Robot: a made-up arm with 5 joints.
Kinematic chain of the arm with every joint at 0, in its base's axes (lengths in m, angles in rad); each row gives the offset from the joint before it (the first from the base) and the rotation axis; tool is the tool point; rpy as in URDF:
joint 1: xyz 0.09 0 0.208 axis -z
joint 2: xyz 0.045 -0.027 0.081 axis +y
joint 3: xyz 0.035 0 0.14 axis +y
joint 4: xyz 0.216 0 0.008 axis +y
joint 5: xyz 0.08 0.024 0 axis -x
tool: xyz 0 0 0 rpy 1.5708 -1.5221 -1.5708
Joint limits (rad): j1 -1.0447..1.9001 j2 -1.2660..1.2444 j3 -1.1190..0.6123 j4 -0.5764..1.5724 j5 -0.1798..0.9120
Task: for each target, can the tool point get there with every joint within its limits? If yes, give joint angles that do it. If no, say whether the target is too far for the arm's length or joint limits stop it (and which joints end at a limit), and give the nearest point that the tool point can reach.
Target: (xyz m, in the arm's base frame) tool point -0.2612 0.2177 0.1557
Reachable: no: joint limits stop it (at a limit: joint 2, joint 3, joint 4) | nearest point -0.1814 0.1682 0.5212 | short by 0.377 m
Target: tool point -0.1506 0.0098 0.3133
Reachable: no: joint limits stop it (at a limit: joint 2, joint 3, joint 4) | nearest point -0.2291 0.0130 0.5212 | short by 0.222 m
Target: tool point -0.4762 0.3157 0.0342
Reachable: no: too far | nearest point -0.1889 0.1555 0.5212 | short by 0.588 m
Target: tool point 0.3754 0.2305 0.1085
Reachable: yes | joints -0.6875 1.0052 -0.1851 0.3434 -0.0692
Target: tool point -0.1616 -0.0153 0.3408
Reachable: no: joint limits stop it (at a limit: joint 2, joint 3, joint 4) | nearest point -0.2287 -0.0194 0.5212 | short by 0.193 m
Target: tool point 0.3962 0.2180 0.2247
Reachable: yes | joints -0.6266 0.4624 0.1360 0.2300 -0.0576
